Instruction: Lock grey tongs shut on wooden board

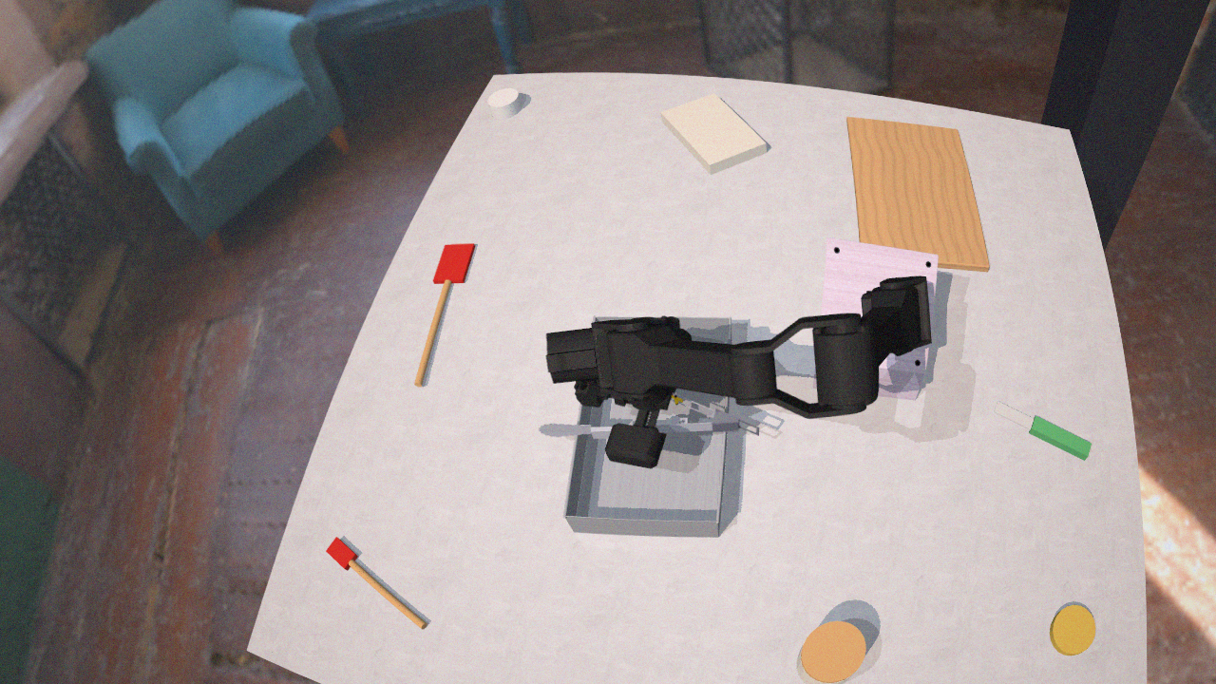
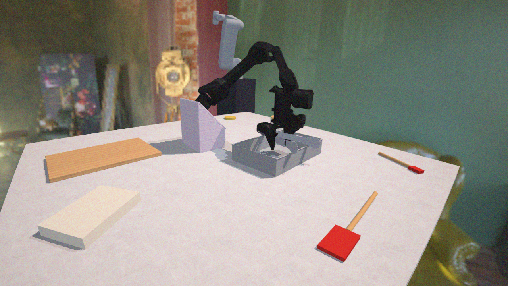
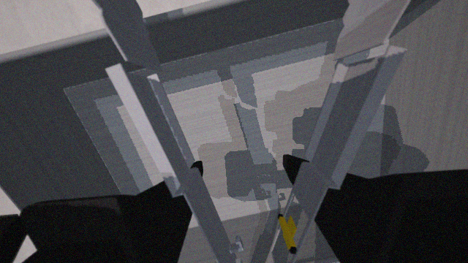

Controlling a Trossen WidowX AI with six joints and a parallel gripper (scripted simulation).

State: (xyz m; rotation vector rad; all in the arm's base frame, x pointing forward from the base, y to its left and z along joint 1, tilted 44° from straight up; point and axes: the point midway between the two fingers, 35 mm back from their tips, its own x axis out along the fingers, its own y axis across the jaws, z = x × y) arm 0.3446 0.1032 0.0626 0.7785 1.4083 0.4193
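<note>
The grey roasting tin lies right at my gripper tip. Round my gripper tip: orange-lidded jar 24 cm behind, 33 cm to the left; then green-handled knife 58 cm behind, 1 cm to the left, 2 cm below; then cream block 6 cm behind, 61 cm to the right, 2 cm below.
</note>
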